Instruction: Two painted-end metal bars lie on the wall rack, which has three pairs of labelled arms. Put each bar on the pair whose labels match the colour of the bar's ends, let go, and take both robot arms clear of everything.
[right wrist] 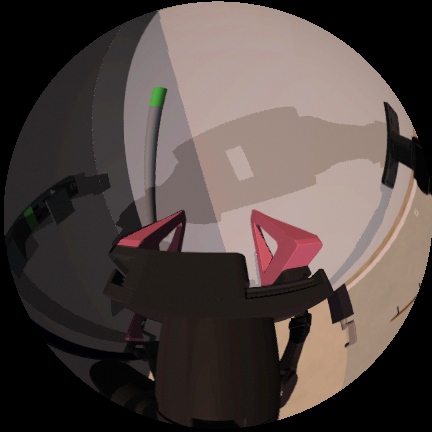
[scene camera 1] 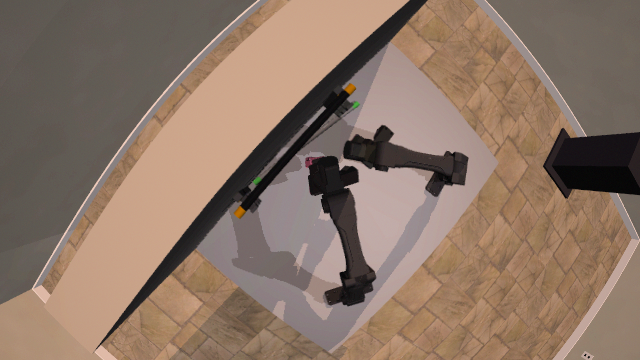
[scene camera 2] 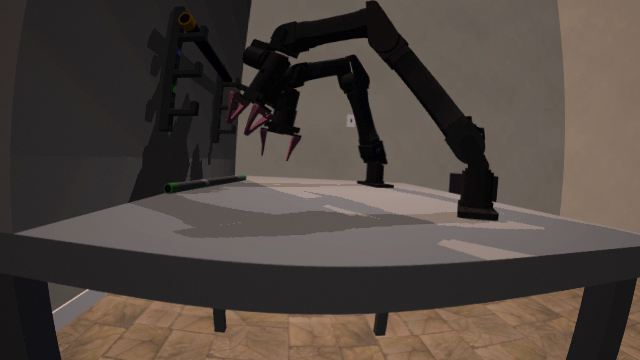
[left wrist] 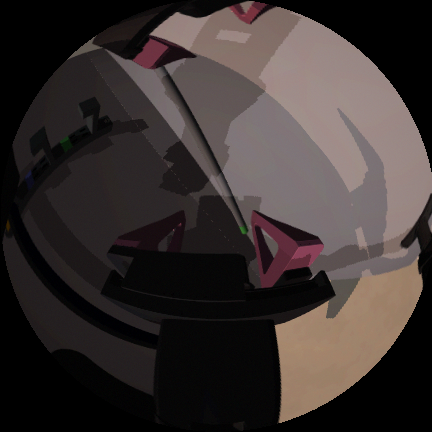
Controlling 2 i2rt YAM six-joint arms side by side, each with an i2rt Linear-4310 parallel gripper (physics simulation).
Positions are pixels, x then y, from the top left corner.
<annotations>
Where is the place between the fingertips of the left gripper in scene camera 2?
236,128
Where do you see a rack upright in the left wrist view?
95,127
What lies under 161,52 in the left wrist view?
The right gripper.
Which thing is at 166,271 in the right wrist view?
The right gripper.
</annotations>
